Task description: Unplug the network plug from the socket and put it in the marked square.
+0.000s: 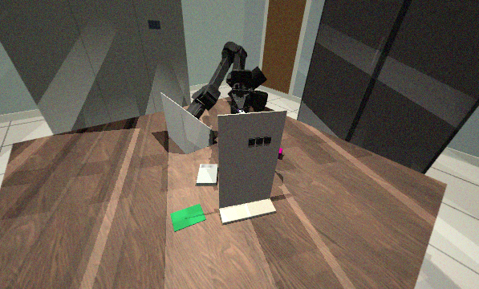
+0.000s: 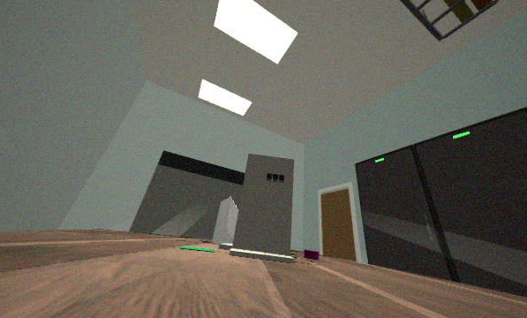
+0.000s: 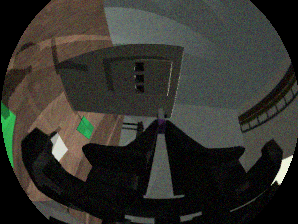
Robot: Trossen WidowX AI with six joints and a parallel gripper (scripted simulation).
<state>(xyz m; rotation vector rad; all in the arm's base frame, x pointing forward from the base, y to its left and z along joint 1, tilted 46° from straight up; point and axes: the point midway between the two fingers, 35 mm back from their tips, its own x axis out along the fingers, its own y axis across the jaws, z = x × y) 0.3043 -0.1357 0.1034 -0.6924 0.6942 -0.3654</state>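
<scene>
Now: gripper tip 10 cm past the green square, 15 cm to the right of it and 29 cm above it. Round my gripper tip: grey upright panel: 10 cm ahead, 4 cm to the right, 14 cm below; then plug: 1 cm ahead; then silver plate: 11 cm behind, 5 cm to the right, 28 cm below.
</scene>
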